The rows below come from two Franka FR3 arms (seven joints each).
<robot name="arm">
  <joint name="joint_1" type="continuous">
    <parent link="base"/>
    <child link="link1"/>
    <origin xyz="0 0 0.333"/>
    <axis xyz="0 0 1"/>
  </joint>
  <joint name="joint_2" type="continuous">
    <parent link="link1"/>
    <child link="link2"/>
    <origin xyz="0 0 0" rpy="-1.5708 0 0"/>
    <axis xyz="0 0 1"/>
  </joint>
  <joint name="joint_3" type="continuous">
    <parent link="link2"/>
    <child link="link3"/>
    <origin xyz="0 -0.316 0" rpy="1.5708 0 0"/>
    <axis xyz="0 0 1"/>
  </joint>
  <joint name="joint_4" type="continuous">
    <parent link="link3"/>
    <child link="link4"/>
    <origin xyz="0.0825 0 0" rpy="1.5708 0 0"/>
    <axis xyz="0 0 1"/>
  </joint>
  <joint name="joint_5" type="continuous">
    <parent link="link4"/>
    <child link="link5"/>
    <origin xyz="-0.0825 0.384 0" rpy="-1.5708 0 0"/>
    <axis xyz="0 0 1"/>
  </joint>
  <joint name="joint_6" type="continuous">
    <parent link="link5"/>
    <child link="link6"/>
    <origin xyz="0 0 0" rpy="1.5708 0 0"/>
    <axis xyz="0 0 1"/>
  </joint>
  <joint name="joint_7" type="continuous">
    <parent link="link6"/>
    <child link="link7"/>
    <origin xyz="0.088 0 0" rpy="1.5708 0 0"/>
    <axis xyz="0 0 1"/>
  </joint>
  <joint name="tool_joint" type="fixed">
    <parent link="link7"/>
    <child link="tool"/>
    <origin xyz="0 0 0.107"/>
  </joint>
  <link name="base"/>
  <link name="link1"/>
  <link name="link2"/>
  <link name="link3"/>
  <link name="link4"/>
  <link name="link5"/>
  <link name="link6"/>
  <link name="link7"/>
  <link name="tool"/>
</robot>
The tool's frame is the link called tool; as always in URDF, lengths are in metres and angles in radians. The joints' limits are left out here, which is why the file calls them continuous.
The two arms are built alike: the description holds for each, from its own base.
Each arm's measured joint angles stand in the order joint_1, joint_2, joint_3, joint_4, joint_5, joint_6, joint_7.
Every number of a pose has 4 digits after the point.
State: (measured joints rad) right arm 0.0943 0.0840 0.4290 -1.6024 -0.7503 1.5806 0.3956; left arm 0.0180 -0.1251 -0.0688 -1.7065 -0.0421 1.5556 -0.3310
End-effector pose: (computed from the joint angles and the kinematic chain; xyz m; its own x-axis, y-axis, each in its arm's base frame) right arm 0.5410 0.2171 0.5929 0.9607 0.2279 0.1586 0.0756 -0.7644 0.6403; left arm 0.5116 -0.0328 0.6259 0.9604 0.2765 -0.0356 0.2774 -0.9605 0.0232
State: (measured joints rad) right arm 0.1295 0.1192 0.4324 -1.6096 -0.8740 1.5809 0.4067; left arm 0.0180 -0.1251 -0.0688 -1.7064 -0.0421 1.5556 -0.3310
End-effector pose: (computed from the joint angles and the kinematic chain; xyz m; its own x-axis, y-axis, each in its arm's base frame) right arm 0.5467 0.2316 0.5788 0.9438 0.2899 0.1588 0.0893 -0.6864 0.7217; left arm 0.5116 -0.0328 0.6260 0.9604 0.2765 -0.0355 0.2774 -0.9605 0.0232
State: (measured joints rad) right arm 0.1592 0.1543 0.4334 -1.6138 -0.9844 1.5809 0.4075; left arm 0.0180 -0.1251 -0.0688 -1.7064 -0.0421 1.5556 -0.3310
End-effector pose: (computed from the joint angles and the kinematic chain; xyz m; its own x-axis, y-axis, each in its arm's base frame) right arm 0.5528 0.2441 0.5654 0.9248 0.3503 0.1484 0.1039 -0.6078 0.7872; left arm 0.5116 -0.0328 0.6260 0.9604 0.2765 -0.0355 0.2774 -0.9605 0.0232
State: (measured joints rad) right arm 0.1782 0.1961 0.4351 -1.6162 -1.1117 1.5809 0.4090; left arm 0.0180 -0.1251 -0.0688 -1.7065 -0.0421 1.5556 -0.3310
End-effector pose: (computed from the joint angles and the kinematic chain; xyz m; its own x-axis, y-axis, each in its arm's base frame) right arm 0.5630 0.2522 0.5505 0.9033 0.4075 0.1339 0.1053 -0.5132 0.8518; left arm 0.5116 -0.0328 0.6259 0.9604 0.2765 -0.0356 0.2774 -0.9605 0.0232
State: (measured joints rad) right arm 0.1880 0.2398 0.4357 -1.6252 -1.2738 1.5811 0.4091; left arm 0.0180 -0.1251 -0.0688 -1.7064 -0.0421 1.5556 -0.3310
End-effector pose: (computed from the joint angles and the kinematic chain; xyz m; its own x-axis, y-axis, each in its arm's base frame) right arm 0.5762 0.2556 0.5346 0.8757 0.4700 0.1107 0.0902 -0.3844 0.9187; left arm 0.5116 -0.0328 0.6260 0.9604 0.2765 -0.0355 0.2774 -0.9605 0.0232
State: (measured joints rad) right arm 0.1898 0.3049 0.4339 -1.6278 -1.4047 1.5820 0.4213; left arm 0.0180 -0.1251 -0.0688 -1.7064 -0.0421 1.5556 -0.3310
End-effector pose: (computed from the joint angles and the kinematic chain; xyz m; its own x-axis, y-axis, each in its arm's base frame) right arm 0.5939 0.2566 0.5052 0.8562 0.5112 0.0744 0.0842 -0.2802 0.9562; left arm 0.5116 -0.0328 0.6260 0.9604 0.2765 -0.0355 0.2774 -0.9605 0.0232
